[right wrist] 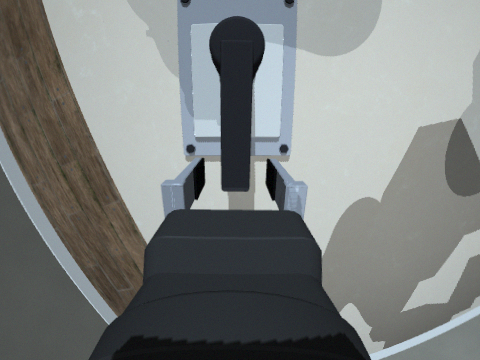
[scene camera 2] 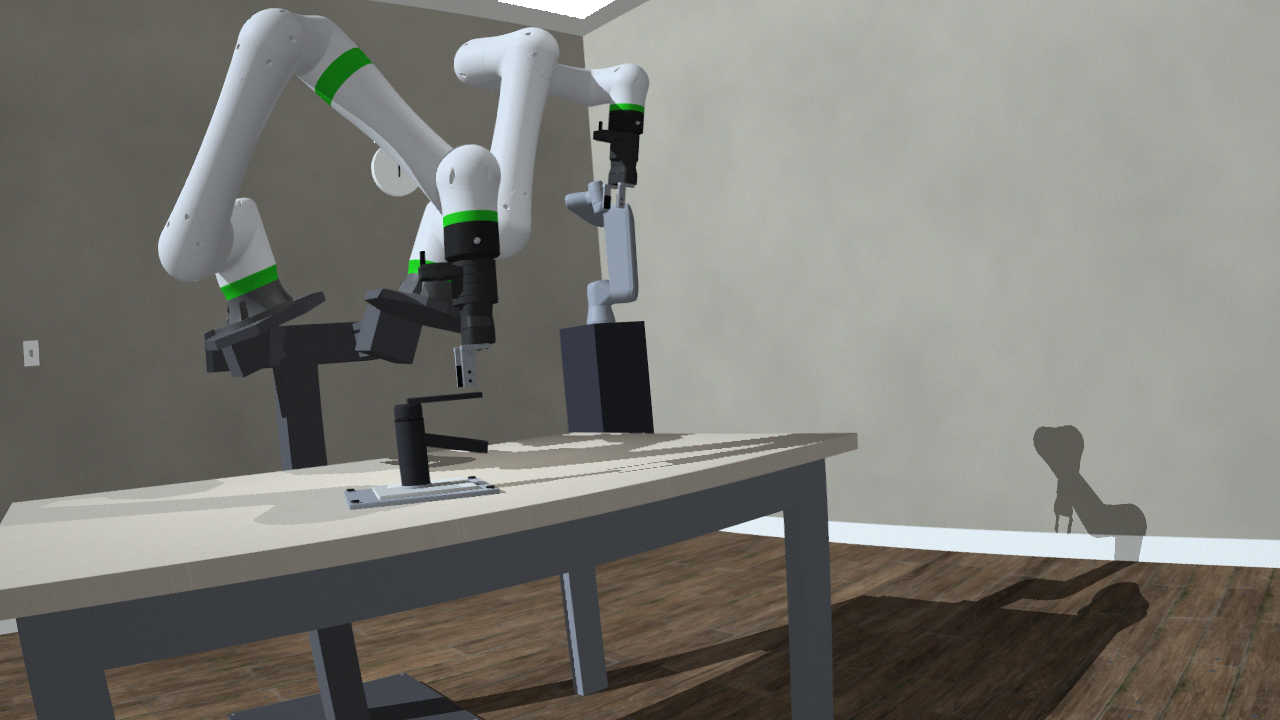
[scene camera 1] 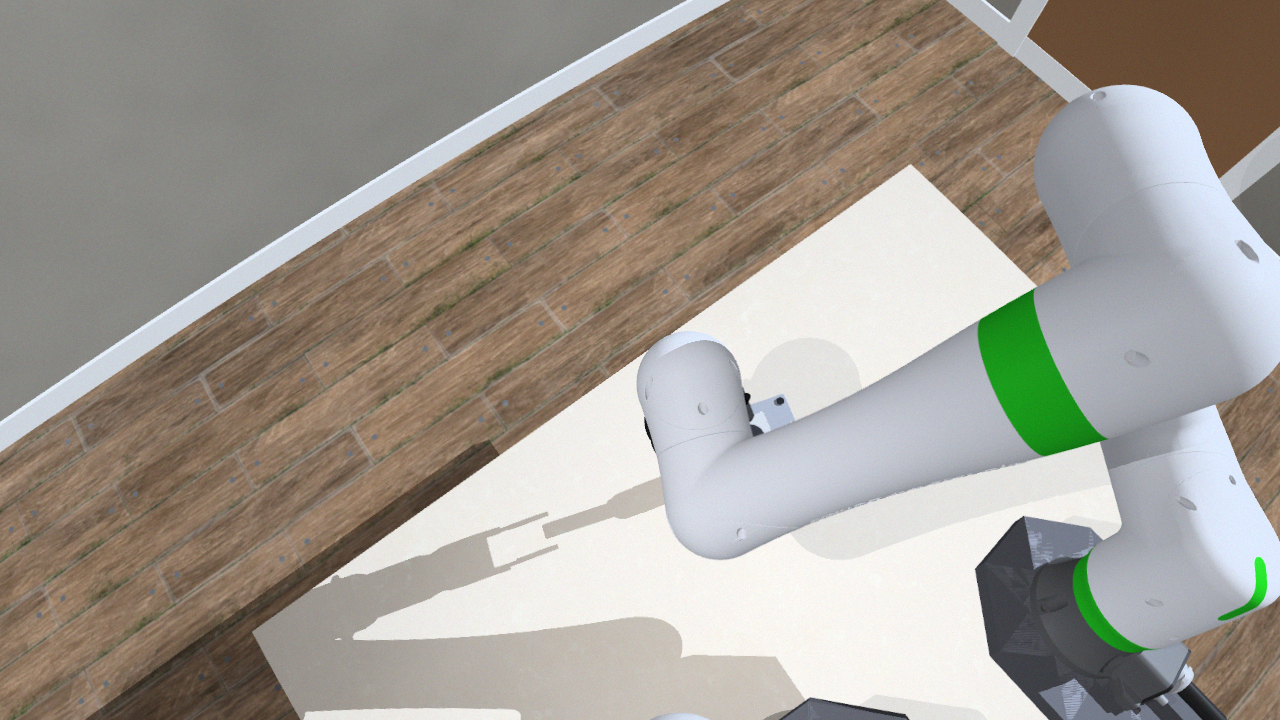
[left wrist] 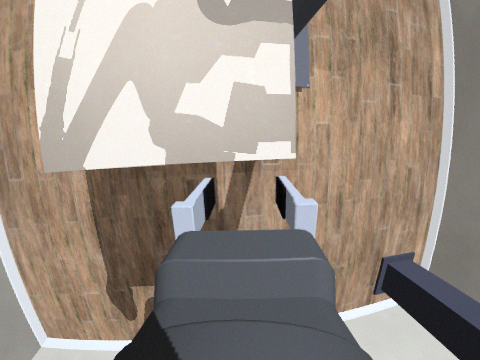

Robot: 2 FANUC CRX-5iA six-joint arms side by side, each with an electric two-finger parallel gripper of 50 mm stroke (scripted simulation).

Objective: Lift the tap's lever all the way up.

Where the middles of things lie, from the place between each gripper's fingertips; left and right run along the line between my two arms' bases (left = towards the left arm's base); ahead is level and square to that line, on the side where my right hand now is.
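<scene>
The grey base plate (scene camera 2: 356, 499) is 100 mm to the right of my right hand, 180 mm below it and 30 mm behind it. I see the black tap (scene camera 2: 412, 440) 20 mm behind that right hand, 70 mm to the right of it and 70 mm below it. As for the flat black lever (right wrist: 236, 59), my right gripper (scene camera 2: 467, 386) is 10 mm past it, 40 mm to the left of it and 30 mm above it.
Counted from my left hand, the grey base plate is 44 cm ahead, 78 cm to the right and 59 cm below, while the black tap is 45 cm ahead, 75 cm to the right and 49 cm below. My left gripper (scene camera 2: 613, 208) is 45 cm above the flat black lever, 46 cm short of it and 72 cm to the left of it.
</scene>
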